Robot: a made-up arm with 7 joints. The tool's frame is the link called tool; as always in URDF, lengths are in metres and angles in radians.
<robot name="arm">
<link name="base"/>
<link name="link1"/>
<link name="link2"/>
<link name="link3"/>
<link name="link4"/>
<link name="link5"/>
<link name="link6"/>
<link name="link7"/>
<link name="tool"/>
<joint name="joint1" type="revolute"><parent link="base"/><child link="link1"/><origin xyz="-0.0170 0.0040 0.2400" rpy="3.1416 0.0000 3.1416"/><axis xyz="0 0 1"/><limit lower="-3.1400" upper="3.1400" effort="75" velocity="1.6"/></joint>
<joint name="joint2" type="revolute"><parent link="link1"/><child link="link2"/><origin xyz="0.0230 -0.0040 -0.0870" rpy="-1.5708 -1.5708 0.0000"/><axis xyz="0 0 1"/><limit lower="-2.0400" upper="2.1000" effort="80" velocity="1.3"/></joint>
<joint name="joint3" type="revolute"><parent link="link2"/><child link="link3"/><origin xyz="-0.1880 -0.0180 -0.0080" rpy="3.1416 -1.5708 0.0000"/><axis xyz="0 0 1"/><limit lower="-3.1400" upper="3.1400" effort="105" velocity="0.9"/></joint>
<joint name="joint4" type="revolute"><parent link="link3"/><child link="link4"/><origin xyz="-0.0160 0.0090 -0.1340" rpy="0.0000 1.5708 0.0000"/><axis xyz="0 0 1"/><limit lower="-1.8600" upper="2.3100" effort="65" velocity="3"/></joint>
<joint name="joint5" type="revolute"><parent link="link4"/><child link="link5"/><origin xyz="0.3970 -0.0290 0.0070" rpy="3.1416 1.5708 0.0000"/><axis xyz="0 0 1"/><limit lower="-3.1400" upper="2.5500" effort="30" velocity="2.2"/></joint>
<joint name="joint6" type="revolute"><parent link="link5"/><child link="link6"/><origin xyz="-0.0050 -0.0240 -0.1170" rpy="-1.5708 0.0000 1.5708"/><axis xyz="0 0 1"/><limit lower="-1.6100" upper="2.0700" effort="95" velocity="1.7"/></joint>
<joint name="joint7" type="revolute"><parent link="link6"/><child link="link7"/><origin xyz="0.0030 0.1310 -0.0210" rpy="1.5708 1.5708 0.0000"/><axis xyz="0 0 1"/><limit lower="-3.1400" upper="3.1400" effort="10" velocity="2.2"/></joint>
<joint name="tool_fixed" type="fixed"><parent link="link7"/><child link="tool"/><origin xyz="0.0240 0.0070 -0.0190" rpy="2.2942 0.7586 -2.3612"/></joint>
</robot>
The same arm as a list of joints. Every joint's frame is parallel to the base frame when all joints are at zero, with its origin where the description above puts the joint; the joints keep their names.
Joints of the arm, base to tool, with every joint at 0 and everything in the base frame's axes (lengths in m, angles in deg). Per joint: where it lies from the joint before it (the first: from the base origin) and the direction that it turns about. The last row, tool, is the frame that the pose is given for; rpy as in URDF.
joint1: axis -z xyz -0.0170 0.0040 0.2400
joint2: axis +y xyz -0.0230 -0.0040 0.0870
joint3: axis -z xyz 0.0180 -0.0080 0.1880
joint4: axis +y xyz 0.0090 -0.0160 0.1340
joint5: axis -z xyz -0.0290 0.0070 0.3970
joint6: axis +y xyz 0.0240 0.0050 0.1170
joint7: axis -z xyz -0.0030 -0.0210 0.1310
tool: xyz -0.0070 -0.0240 0.0190 rpy -48.55 -43.47 45.29
Joint limits (deg, base to tool): -179.91..179.91 -116.88..120.32 -179.91..179.91 -106.57..132.35 -179.91..146.10 -92.25..118.60 -179.91..179.91

